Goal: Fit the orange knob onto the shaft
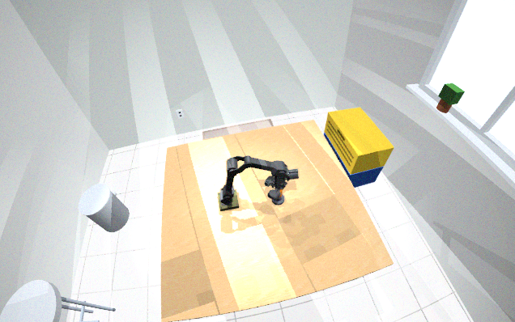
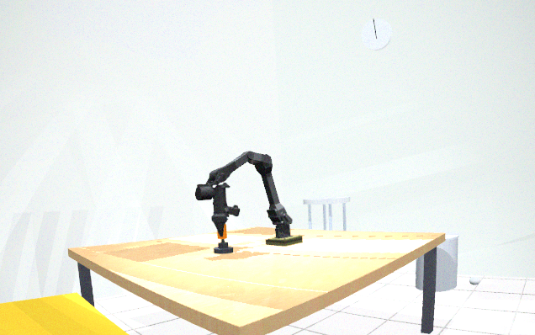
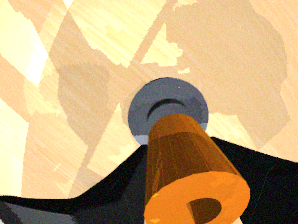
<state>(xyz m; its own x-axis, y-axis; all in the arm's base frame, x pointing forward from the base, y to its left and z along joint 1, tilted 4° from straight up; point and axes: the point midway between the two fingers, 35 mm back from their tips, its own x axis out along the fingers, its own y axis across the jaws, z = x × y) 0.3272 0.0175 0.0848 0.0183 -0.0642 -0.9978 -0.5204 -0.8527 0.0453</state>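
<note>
My gripper tip is now 2 cm below the orange knob. The rest, counted from my gripper tip: dark shaft: 4 cm below.
</note>
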